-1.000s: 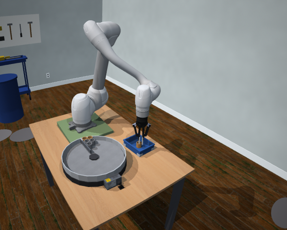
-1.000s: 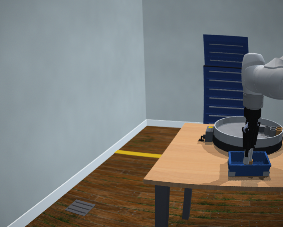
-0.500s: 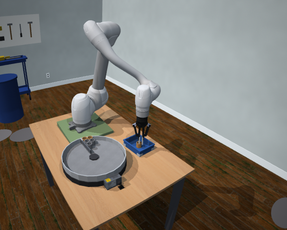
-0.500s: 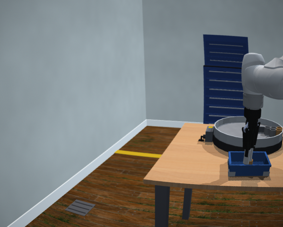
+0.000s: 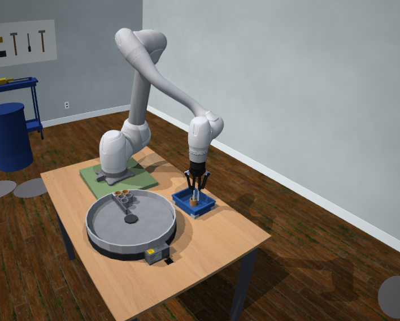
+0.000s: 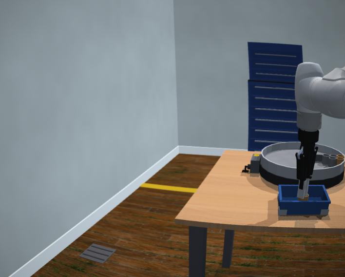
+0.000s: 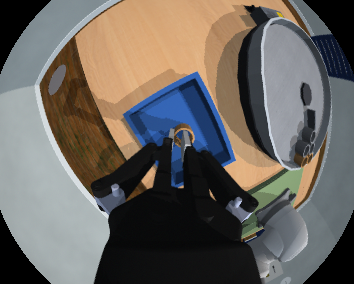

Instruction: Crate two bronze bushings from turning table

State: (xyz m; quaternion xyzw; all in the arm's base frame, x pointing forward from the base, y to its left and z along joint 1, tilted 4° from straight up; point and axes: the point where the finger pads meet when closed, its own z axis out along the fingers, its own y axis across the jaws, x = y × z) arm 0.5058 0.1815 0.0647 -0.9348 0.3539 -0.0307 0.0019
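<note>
Now: hand 50 mm above the blue crate, 10 mm to the left of it and 10 mm past it. Also, from my hand: grey turning table (360 mm to the right, 70 mm behind, 20 mm below).
</note>
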